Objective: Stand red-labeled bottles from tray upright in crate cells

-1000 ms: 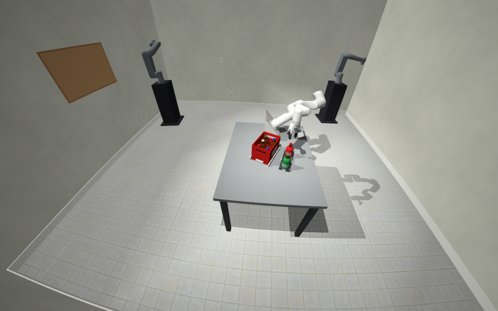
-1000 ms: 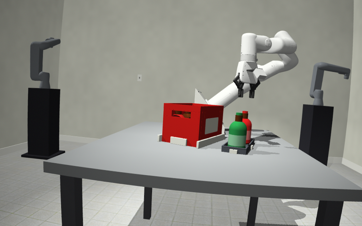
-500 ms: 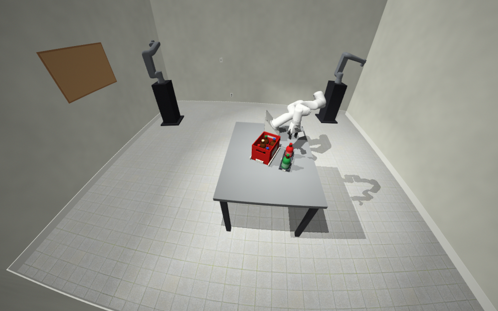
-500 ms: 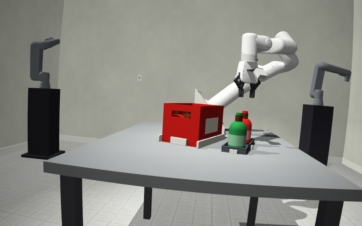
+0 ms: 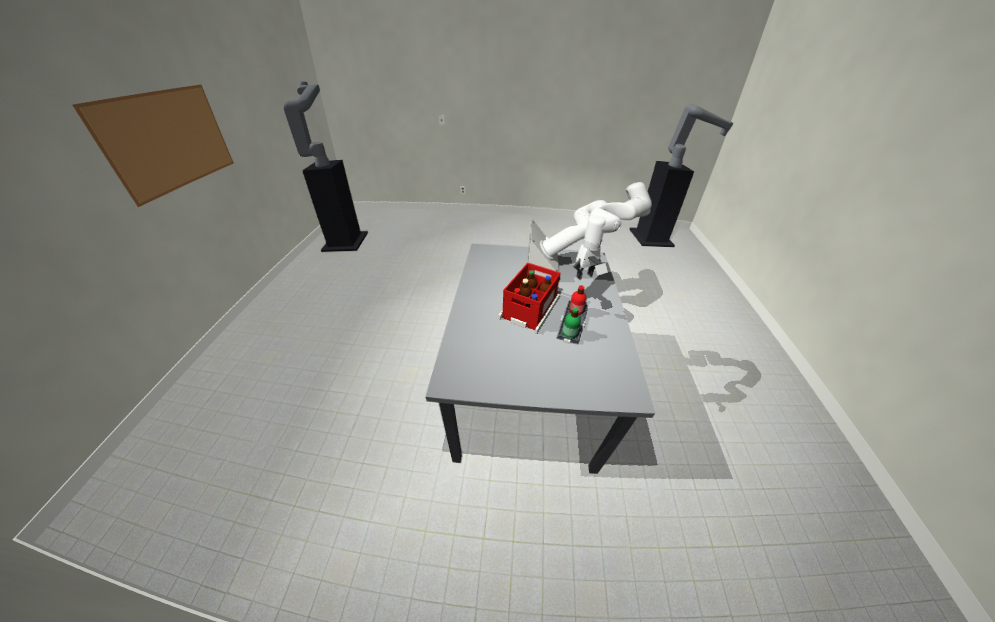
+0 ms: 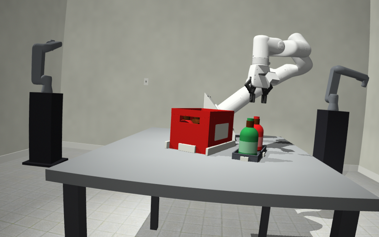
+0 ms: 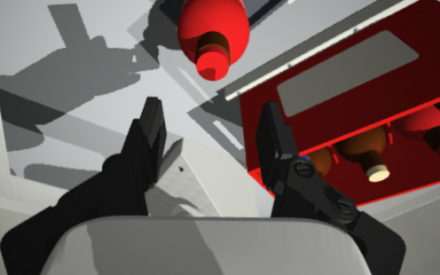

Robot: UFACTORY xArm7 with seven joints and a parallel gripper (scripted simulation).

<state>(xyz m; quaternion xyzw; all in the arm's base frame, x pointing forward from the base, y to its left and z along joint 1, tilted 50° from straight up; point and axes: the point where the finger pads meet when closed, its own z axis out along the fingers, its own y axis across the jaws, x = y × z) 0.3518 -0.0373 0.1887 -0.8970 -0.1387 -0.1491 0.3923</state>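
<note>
Right now the red-labeled bottle is 160 mm below my hand. The rest, counted from my hand: dark tray (230 mm below, 80 mm ahead, 30 mm to the right); then red crate (240 mm to the right, 160 mm below, 30 mm behind); then green bottle (160 mm below, 160 mm ahead, 70 mm to the right).
</note>
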